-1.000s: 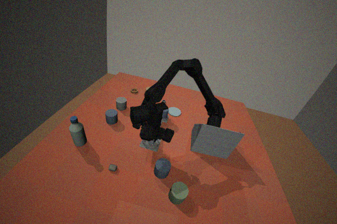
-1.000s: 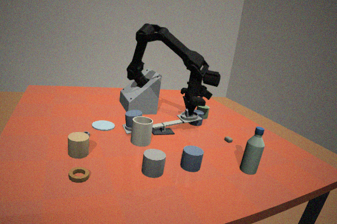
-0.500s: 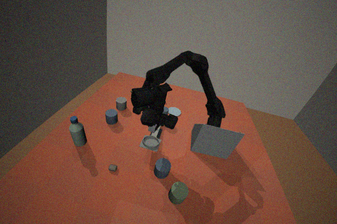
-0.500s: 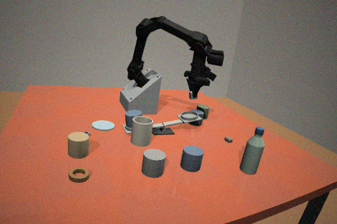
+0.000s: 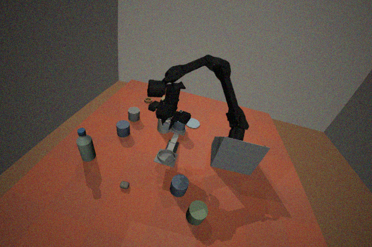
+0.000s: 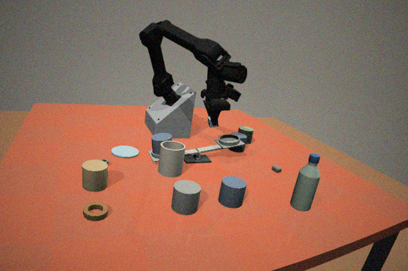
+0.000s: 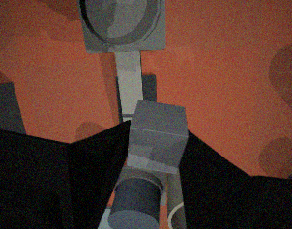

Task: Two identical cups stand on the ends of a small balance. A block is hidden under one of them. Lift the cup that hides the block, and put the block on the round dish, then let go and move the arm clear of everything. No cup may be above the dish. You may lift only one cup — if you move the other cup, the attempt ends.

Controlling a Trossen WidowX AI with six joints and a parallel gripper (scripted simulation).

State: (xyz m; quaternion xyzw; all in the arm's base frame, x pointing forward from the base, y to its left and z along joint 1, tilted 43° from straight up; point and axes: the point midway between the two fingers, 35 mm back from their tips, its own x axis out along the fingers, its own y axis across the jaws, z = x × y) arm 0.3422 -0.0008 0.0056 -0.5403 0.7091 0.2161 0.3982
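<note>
Right now the pale blue round dish is 260 mm to the right of my gripper tip, 150 mm below it and 150 mm behind it. Round my gripper tip: small grey pebble (240 mm to the left, 150 mm below, 120 mm ahead); then beige open cup (160 mm to the right, 110 mm below, 30 mm ahead); then small grey block (10 mm above).
</note>
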